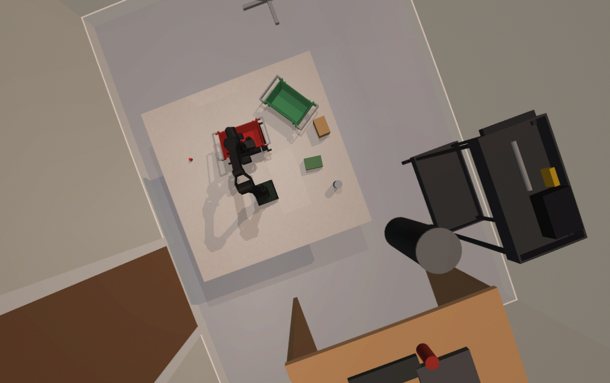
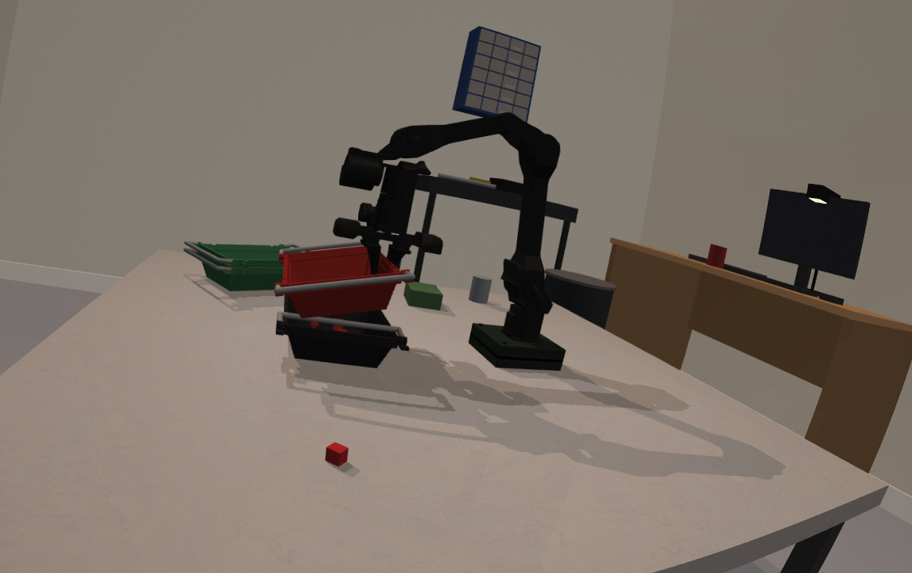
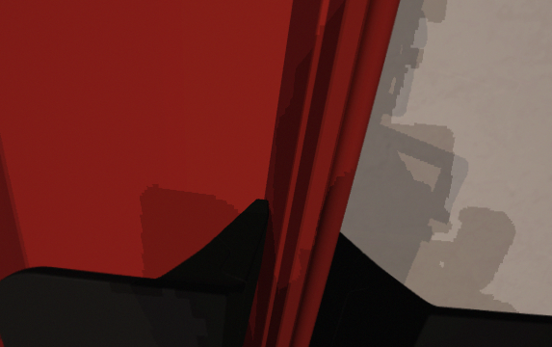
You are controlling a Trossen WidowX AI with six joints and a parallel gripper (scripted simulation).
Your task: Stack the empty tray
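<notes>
My gripper tip is now 8 cm short of the red tray and 1 cm below it. Round my gripper tip: tan box: 54 cm to the right, 8 cm below, 1 cm behind; then green box: 39 cm to the right, 22 cm behind, 9 cm below; then grey cylinder: 50 cm to the right, 42 cm behind, 8 cm below.
</notes>
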